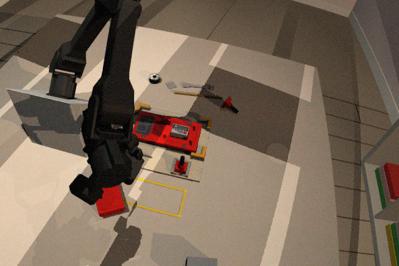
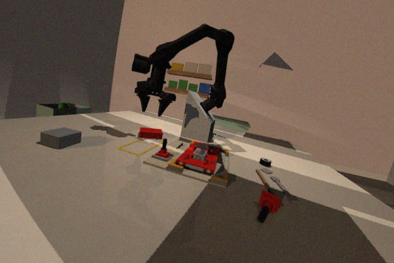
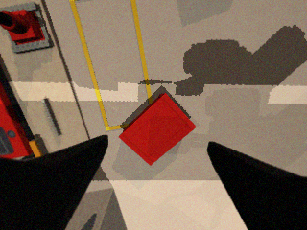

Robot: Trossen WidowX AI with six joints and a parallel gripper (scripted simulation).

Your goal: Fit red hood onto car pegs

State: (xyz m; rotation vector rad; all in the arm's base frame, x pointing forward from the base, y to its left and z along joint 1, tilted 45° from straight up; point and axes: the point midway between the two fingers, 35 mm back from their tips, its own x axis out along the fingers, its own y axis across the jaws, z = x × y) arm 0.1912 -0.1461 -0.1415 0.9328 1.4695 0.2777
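My gripper tip is now 20 mm past the red hood and 80 mm above it. From my gripper tip the other things lie so: black wheel (40 mm ahead, 480 mm to the left, 90 mm below); then wooden stick (200 mm ahead, 430 mm to the left, 100 mm below); then grey engine block (150 mm ahead, 240 mm to the left, 80 mm below).
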